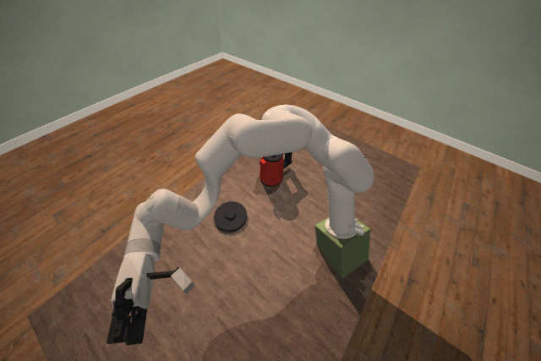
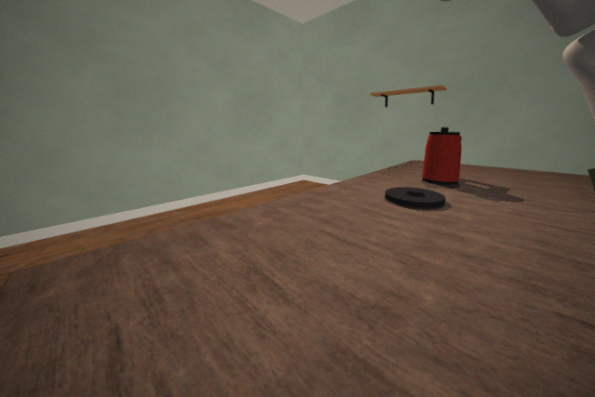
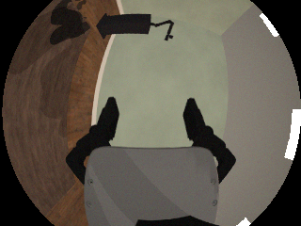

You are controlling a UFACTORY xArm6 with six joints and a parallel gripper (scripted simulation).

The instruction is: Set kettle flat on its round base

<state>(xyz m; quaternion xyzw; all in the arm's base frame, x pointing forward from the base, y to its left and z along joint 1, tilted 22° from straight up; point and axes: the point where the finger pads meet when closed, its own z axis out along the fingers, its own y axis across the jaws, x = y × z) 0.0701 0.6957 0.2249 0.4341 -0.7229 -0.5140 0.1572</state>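
The red kettle lies 790 mm to the right of my hand, 300 mm below it and 260 mm ahead of it. From my hand the other things lie so: round kettle base 450 mm to the right, 380 mm below, 250 mm ahead.
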